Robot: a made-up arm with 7 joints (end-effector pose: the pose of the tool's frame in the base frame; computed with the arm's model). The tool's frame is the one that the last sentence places. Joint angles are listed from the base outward.
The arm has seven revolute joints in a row. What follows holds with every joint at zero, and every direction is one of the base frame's. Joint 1 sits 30 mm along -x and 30 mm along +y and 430 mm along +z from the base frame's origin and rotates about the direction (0.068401, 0.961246, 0.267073). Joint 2 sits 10 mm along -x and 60 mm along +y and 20 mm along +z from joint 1 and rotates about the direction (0.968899, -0.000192, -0.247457). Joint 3 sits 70 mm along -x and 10 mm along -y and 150 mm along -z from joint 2 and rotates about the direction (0.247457, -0.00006, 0.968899). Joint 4 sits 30 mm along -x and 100 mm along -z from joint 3 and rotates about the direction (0.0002, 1, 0.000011). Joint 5 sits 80 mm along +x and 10 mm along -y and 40 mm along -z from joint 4 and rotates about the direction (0.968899, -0.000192, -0.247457). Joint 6 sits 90 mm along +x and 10 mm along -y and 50 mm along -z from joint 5 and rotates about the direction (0.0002, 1, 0.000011). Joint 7 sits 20 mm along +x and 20 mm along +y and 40 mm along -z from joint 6 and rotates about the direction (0.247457, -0.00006, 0.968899). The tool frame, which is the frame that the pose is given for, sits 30 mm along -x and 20 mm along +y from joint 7; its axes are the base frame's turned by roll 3.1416, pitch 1.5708 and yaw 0 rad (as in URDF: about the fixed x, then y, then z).
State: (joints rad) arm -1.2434 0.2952 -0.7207 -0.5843 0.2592 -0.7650 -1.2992
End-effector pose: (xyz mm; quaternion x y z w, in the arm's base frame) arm 180.8 -51.4 443.2 -0.3811 0.0717 -0.5011 0.7736
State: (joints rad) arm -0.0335 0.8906 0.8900 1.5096 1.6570 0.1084 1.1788
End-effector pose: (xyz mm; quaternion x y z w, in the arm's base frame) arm -178.9 449.9 201.6 -0.0234 -0.7118 0.4284 0.5561
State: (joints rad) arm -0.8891 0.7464 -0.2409 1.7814 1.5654 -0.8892 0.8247
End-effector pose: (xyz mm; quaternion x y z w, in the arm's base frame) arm 155.3 429.4 147.4 -0.5001 -0.2096 0.4604 0.7029
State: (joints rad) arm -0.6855 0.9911 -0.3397 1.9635 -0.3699 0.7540 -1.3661
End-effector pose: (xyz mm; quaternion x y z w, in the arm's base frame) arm -85.7 472.1 202.7 0.1046 -0.1447 -0.8924 0.4144
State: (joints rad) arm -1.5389 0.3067 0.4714 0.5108 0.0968 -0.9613 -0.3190
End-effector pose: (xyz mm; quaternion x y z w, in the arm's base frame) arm 413.4 170.5 436.0 -0.9702 -0.0790 -0.1939 0.1223
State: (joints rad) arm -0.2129 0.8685 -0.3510 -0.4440 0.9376 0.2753 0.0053
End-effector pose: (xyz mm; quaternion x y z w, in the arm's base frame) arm 110.7 243.3 287.2 -0.6043 -0.3776 0.2872 0.6402
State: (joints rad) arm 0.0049 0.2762 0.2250 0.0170 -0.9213 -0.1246 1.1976
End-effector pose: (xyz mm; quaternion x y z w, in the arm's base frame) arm 41.0 143.5 98.8 0.4429 0.3757 -0.5573 0.5934
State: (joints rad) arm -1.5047 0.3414 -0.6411 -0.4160 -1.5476 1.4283 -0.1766
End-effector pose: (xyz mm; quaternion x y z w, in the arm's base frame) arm 233.8 -35.2 377.4 -0.2418 0.4591 0.5131 0.6837
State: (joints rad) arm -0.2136 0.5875 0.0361 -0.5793 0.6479 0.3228 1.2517
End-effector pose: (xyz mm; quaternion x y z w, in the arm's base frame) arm 112.7 226.0 251.8 0.7605 0.6460 -0.0308 0.0591
